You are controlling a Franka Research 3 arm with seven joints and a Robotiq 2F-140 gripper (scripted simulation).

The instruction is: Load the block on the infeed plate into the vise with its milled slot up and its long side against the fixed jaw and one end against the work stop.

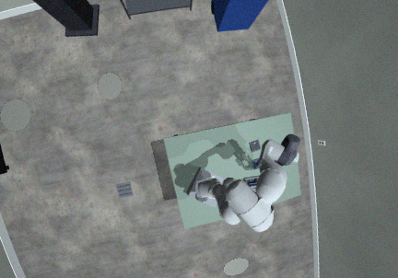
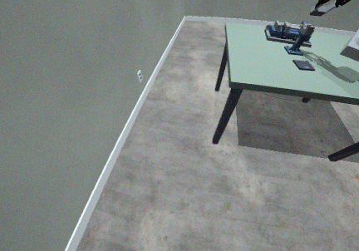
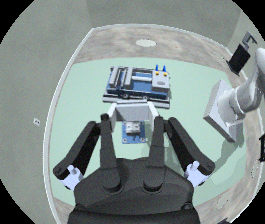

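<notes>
Right now my hand is 2 cm to the left of the part and 2 cm above it. Round my hand: vise 3 cm ahead, 23 cm to the right, 21 cm below.
</notes>
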